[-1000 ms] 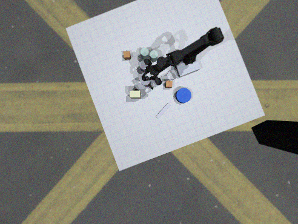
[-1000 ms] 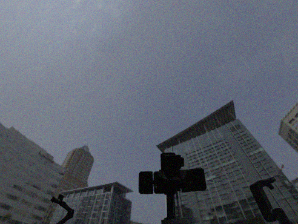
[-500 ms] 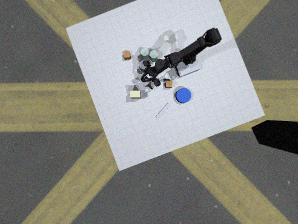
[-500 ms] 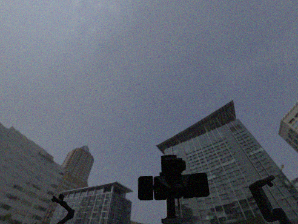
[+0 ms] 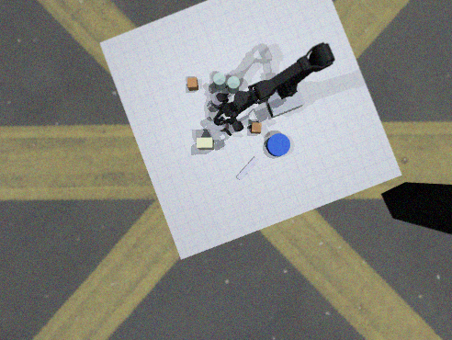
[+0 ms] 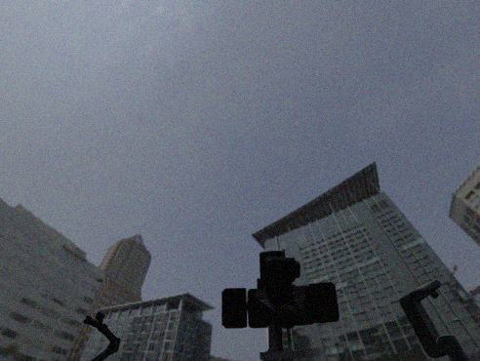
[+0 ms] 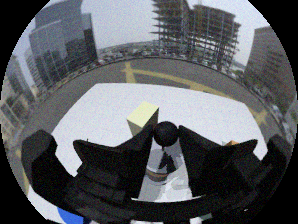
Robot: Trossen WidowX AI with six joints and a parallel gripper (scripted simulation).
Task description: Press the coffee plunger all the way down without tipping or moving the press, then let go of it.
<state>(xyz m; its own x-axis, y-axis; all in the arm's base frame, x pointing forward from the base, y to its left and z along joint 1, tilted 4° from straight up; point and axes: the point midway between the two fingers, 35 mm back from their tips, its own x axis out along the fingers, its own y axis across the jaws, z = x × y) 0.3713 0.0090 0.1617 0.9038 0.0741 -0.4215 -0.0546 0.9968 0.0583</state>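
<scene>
The coffee press lies 3 cm behind my gripper tip, 1 cm to the left of it and 9 cm below it. Also, from my gripper tip: flat grey bar (5 cm behind, 26 cm to the left, 18 cm below); blue disc (26 cm behind, 22 cm to the left, 16 cm below); pale yellow block (9 cm ahead, 5 cm to the left, 13 cm below).
</scene>
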